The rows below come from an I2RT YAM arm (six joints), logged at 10 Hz.
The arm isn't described. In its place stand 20 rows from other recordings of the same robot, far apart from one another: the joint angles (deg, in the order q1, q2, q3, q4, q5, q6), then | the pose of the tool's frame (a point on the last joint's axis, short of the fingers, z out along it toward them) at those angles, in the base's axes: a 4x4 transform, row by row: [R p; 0 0 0 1], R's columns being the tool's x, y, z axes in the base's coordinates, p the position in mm.
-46.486, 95.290, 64.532, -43.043, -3.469, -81.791 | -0.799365 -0.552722 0.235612 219.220; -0.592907 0.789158 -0.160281 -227.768; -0.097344 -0.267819 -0.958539 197.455; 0 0 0 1
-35.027, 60.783, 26.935, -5.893, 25.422, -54.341 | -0.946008 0.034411 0.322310 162.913; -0.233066 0.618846 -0.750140 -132.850; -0.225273 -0.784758 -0.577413 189.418; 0 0 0 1
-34.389, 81.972, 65.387, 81.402, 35.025, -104.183 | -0.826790 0.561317 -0.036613 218.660; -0.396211 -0.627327 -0.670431 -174.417; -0.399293 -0.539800 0.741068 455.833; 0 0 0 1
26.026, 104.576, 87.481, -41.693, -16.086, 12.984 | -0.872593 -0.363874 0.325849 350.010; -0.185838 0.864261 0.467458 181.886; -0.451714 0.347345 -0.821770 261.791; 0 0 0 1
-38.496, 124.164, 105.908, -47.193, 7.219, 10.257 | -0.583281 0.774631 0.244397 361.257; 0.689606 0.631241 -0.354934 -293.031; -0.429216 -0.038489 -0.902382 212.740; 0 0 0 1
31.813, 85.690, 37.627, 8.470, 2.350, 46.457 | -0.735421 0.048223 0.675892 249.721; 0.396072 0.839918 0.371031 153.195; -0.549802 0.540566 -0.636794 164.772; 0 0 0 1
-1.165, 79.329, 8.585, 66.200, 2.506, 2.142 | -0.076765 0.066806 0.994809 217.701; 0.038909 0.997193 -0.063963 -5.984; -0.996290 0.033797 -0.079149 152.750; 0 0 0 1
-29.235, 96.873, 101.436, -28.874, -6.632, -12.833 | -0.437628 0.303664 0.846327 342.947; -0.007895 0.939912 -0.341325 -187.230; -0.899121 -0.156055 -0.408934 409.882; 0 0 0 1
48.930, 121.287, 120.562, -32.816, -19.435, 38.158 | -0.837252 -0.478019 0.265532 314.632; -0.073948 0.580114 0.811172 379.082; -0.541795 0.659519 -0.521050 336.568; 0 0 0 1
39.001, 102.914, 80.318, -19.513, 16.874, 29.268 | -0.667195 -0.124608 0.734387 323.899; 0.061711 0.973273 0.221205 249.002; -0.742322 0.192907 -0.641673 259.618; 0 0 0 1
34.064, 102.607, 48.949, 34.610, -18.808, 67.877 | -0.826860 -0.044293 0.560660 302.519; 0.499477 0.400378 0.768258 218.399; -0.258504 0.915279 -0.308934 174.198; 0 0 0 1
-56.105, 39.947, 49.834, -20.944, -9.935, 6.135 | -0.029053 0.730472 0.682324 91.931; 0.232009 0.668898 -0.706220 -125.820; -0.972280 0.137787 -0.188909 363.270; 0 0 0 1
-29.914, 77.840, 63.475, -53.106, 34.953, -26.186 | -0.982791 0.184225 -0.013506 211.852; 0.148169 0.742555 -0.653190 -145.419; -0.110305 -0.643951 -0.757073 273.614; 0 0 0 1
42.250, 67.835, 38.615, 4.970, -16.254, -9.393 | -0.163767 -0.872826 0.459734 187.344; -0.360426 0.486748 0.795720 183.633; -0.918299 -0.035387 -0.394303 246.327; 0 0 0 1
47.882, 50.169, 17.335, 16.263, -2.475, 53.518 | -0.731900 -0.303332 0.610174 129.174; 0.388268 0.550227 0.739256 145.163; -0.559973 0.777972 -0.284937 202.563; 0 0 0 1
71.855, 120.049, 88.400, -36.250, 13.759, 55.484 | -0.901060 -0.269469 0.339819 142.921; -0.179589 0.945044 0.273203 408.919; -0.394763 0.185145 -0.899935 163.941; 0 0 0 1
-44.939, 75.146, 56.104, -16.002, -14.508, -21.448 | -0.575270 0.352723 0.738005 213.201; 0.073951 0.920979 -0.382530 -200.148; -0.814614 -0.165482 -0.555895 283.181; 0 0 0 1
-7.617, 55.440, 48.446, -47.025, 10.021, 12.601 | -0.732170 0.401255 0.550384 182.344; 0.314658 0.915920 -0.249161 -30.635; -0.604085 -0.009246 -0.796867 272.385; 0 0 0 1
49.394, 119.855, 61.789, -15.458, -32.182, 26.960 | -0.892190 -0.377399 -0.248129 220.865; -0.451161 0.718838 0.528890 286.766; -0.021238 0.583817 -0.811608 66.427; 0 0 0 1
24.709, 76.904, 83.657, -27.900, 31.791, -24.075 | -0.336369 -0.050553 0.940372 274.616; -0.536454 0.830990 -0.147216 105.717; -0.773998 -0.553986 -0.306639 421.416; 0 0 0 1
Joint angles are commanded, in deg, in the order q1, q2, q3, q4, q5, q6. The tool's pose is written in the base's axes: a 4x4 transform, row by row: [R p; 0 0 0 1], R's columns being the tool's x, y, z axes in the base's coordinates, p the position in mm. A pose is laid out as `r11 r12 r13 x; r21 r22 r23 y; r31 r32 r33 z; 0 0 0 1`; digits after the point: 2 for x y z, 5 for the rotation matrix.
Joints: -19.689 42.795 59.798 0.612 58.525 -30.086
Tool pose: -0.22532 0.95729 0.18121 113.37; -0.19737 0.13729 -0.97067 -72.81; -0.95409 -0.25447 0.15801 449.90; 0 0 0 1
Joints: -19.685 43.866 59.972 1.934 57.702 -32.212
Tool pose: -0.25263 0.94799 0.19363 118.72; -0.21212 0.14099 -0.96702 -74.43; -0.94402 -0.28537 0.16547 450.86; 0 0 0 1
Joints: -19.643 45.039 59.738 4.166 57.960 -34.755
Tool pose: -0.28213 0.94081 0.18785 124.63; -0.22041 0.12700 -0.96710 -76.53; -0.93371 -0.31426 0.17154 450.54; 0 0 0 1
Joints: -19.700 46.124 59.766 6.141 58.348 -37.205
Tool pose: -0.30916 0.93421 0.17793 129.28; -0.22633 0.10944 -0.96788 -78.48; -0.92368 -0.33951 0.17761 451.26; 0 0 0 1
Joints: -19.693 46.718 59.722 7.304 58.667 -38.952
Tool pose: -0.33020 0.92823 0.17133 131.90; -0.22904 0.09729 -0.96854 -79.51; -0.91570 -0.35905 0.18048 451.39; 0 0 0 1
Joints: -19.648 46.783 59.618 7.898 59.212 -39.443
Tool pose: -0.33258 0.92906 0.16199 131.94; -0.22656 0.08803 -0.97001 -79.58; -0.91546 -0.35931 0.18121 451.47; 0 0 0 1
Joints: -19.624 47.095 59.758 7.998 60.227 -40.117
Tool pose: -0.34623 0.92670 0.14613 132.74; -0.21624 0.07273 -0.97363 -80.13; -0.91289 -0.36870 0.17521 451.47; 0 0 0 1
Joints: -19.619 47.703 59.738 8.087 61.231 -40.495
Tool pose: -0.36196 0.92289 0.13135 135.53; -0.20277 0.05958 -0.97741 -81.44; -0.90987 -0.38042 0.16557 449.89; 0 0 0 1
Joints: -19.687 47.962 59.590 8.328 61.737 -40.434
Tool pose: -0.36443 0.92316 0.12235 136.79; -0.19579 0.05249 -0.97924 -82.24; -0.91042 -0.38082 0.16161 448.73; 0 0 0 1
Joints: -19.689 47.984 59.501 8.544 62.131 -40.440
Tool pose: -0.36349 0.92440 0.11558 136.77; -0.19197 0.04708 -0.98027 -82.37; -0.91160 -0.37851 0.16035 448.44; 0 0 0 1
